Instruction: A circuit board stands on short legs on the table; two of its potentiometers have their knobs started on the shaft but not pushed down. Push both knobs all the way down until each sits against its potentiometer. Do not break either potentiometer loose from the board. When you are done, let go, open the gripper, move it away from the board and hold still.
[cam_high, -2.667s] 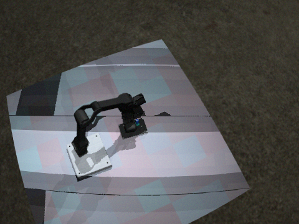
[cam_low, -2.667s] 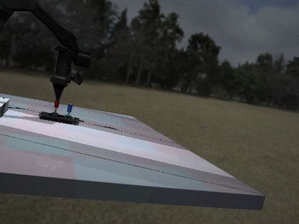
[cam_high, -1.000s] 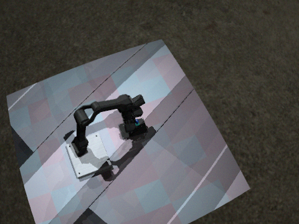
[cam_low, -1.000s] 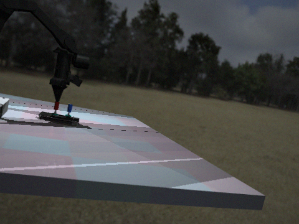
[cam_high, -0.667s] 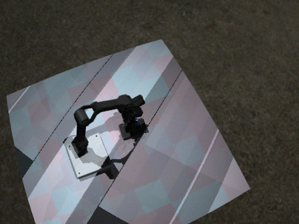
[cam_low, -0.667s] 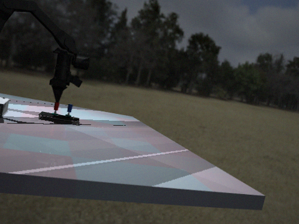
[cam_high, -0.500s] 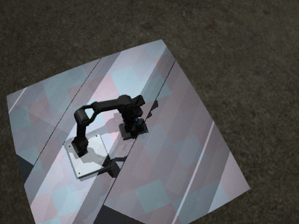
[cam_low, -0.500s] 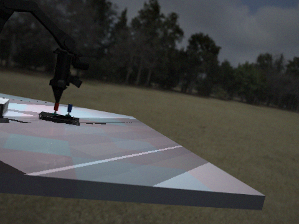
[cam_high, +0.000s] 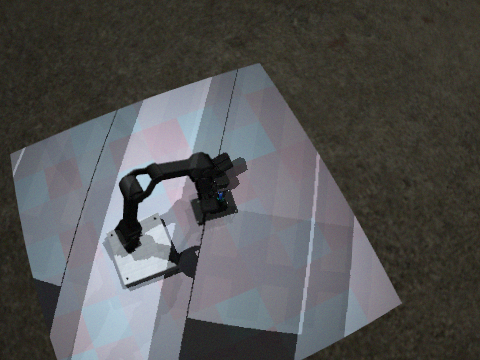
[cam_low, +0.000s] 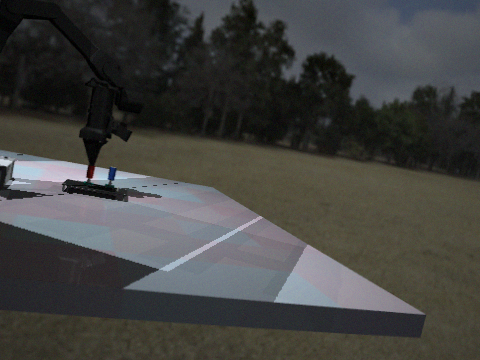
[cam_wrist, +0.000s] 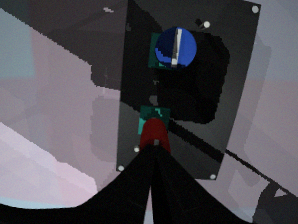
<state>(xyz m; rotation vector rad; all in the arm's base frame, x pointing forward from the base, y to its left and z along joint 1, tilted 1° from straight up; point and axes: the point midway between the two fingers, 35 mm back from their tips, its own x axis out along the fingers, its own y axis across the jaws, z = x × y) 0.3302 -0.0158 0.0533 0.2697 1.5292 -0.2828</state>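
Now: the red knob 10 mm below my gripper tip. Round my gripper tip: blue knob: 50 mm ahead, 20 mm to the right, 10 mm below.
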